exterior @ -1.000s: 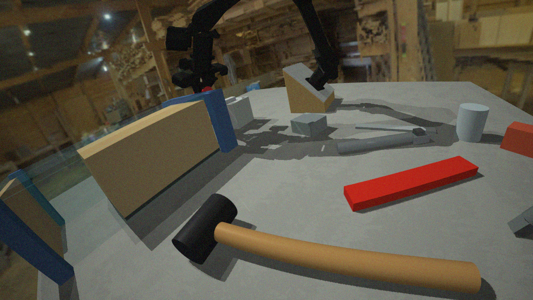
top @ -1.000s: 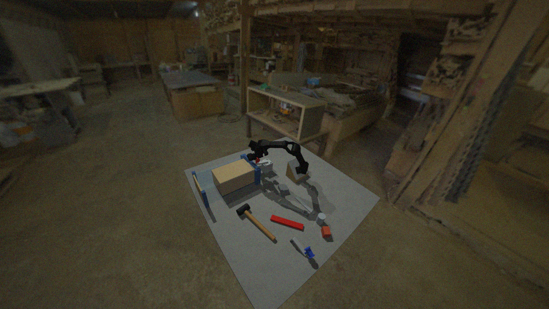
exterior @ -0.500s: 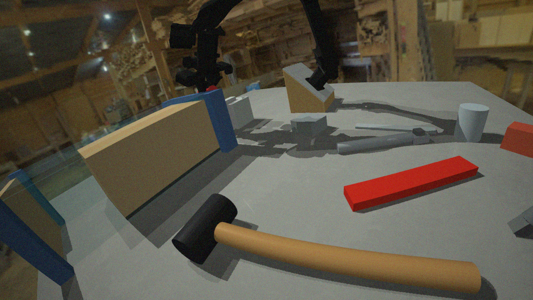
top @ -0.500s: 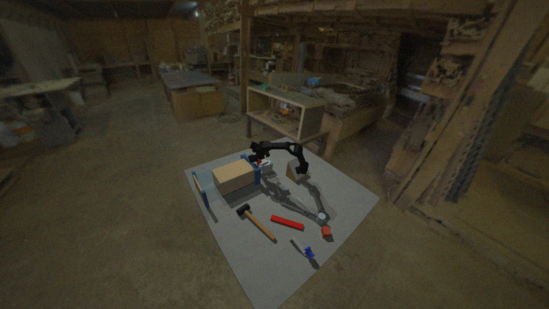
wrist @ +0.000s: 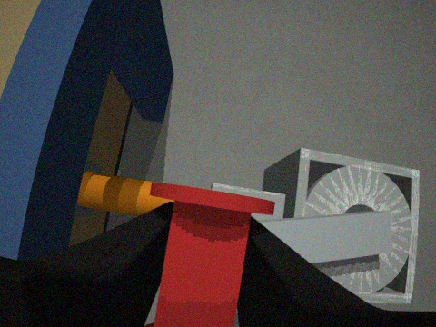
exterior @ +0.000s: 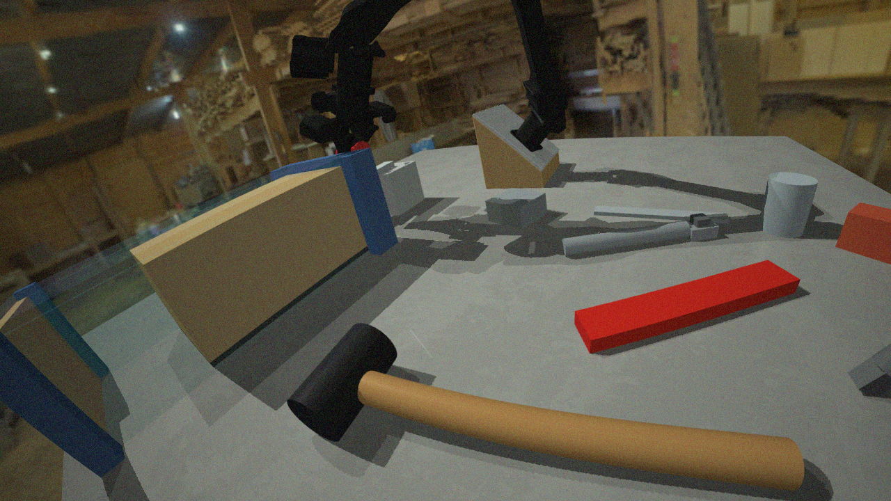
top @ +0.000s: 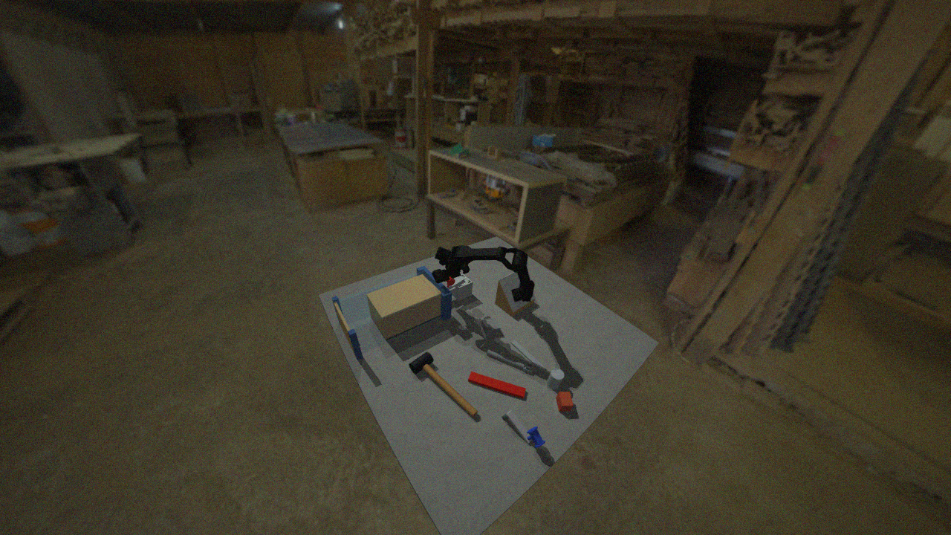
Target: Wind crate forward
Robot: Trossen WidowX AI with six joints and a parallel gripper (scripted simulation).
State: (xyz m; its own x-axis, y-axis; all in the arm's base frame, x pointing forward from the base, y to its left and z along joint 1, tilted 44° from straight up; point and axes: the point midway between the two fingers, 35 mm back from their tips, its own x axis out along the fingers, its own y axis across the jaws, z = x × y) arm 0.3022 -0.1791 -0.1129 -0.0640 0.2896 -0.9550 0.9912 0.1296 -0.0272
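Right now the winch handle with red knob is 4 cm behind my gripper tip, 3 cm below it and 1 cm to the left of it. From my gripper tip the other things lie so: grey block 29 cm to the left, 12 cm below, 9 cm behind; winch 11 cm behind, 10 cm below, 2 cm to the right; flat grey strip 51 cm to the left, 14 cm behind, 13 cm below.
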